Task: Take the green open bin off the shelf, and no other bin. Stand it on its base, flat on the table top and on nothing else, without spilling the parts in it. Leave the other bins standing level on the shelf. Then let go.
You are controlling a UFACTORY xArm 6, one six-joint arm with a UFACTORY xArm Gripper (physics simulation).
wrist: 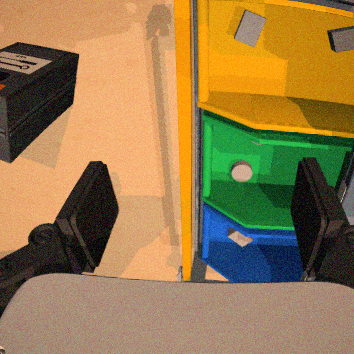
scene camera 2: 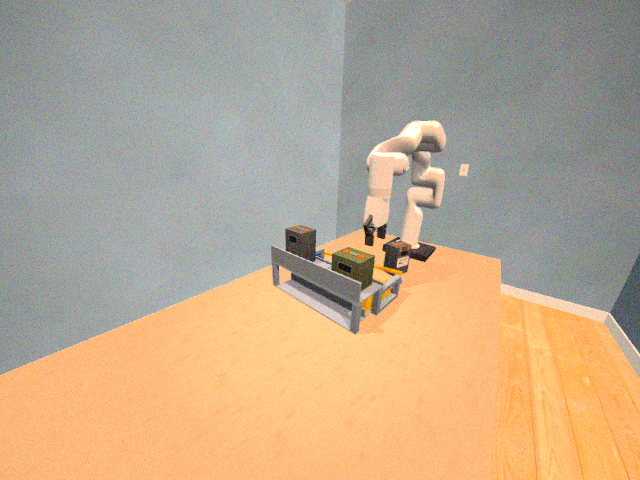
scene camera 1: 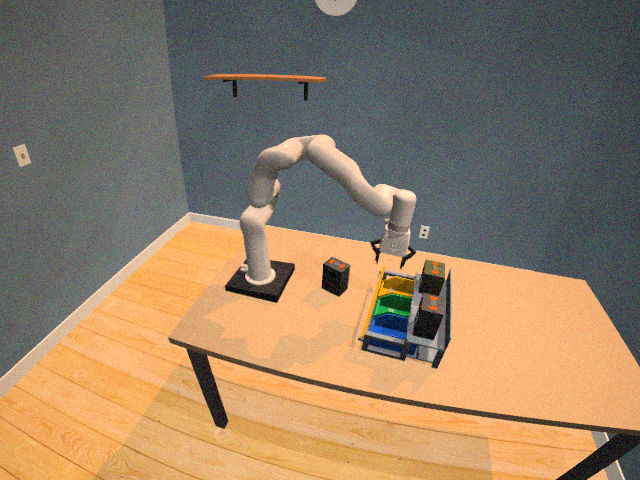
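Pixels of known places: gripper, fingertip midpoint: [wrist: 201, 184] [scene camera 2: 375, 241] [scene camera 1: 388, 264]; arm's base, origin of the base link: [scene camera 1: 260, 276].
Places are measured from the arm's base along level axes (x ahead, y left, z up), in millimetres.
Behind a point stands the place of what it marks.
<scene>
The green open bin [scene camera 1: 395, 302] {x 565, y 7, z 14 mm} [wrist: 280, 162] {x 583, y -57, z -21 mm} sits on the grey shelf [scene camera 1: 447, 310] {x 747, y -73, z 95 mm} [scene camera 2: 310, 269] {x 755, y -35, z 108 mm} between the yellow bin [scene camera 1: 400, 285] {x 576, y 119, z 13 mm} [wrist: 320, 70] {x 615, y 55, z -21 mm} and the blue bin [scene camera 1: 388, 324] {x 553, y -104, z 0 mm} [wrist: 265, 257] {x 581, y -200, z 4 mm}. A pale round part [wrist: 242, 171] {x 538, y -64, z -11 mm} lies in the green bin. A yellow bar [scene camera 1: 373, 304] {x 484, y -66, z 48 mm} [scene camera 2: 390, 269] {x 494, y 110, z 63 mm} [wrist: 184, 125] {x 487, y 26, z 56 mm} runs along the front of the bins. My gripper [scene camera 1: 389, 264] {x 510, y 46, z 156 mm} [scene camera 2: 375, 238] {x 510, y 46, z 156 mm} [wrist: 201, 184] {x 510, y 46, z 156 mm} is wide open and empty above the shelf front. In the wrist view its fingers straddle the bar, one over the table side and one over the bin side. In camera 2 the green bin is hidden.
An olive box [scene camera 1: 433, 277] {x 680, y 18, z 159 mm} [scene camera 2: 353, 265] {x 726, y 95, z 154 mm} and a dark box [scene camera 1: 429, 317] {x 665, y -205, z 169 mm} [scene camera 2: 300, 242] {x 708, y -125, z 160 mm} stand on the shelf's upper board behind the bins. Another dark box [scene camera 1: 336, 277] {x 320, y 23, z 64 mm} [scene camera 2: 397, 256] {x 356, y 79, z 62 mm} [wrist: 40, 100] {x 354, y 52, z 47 mm} stands on the table [scene camera 1: 527, 330] {x 1134, y 39, z -30 mm} between the arm's base and the shelf.
</scene>
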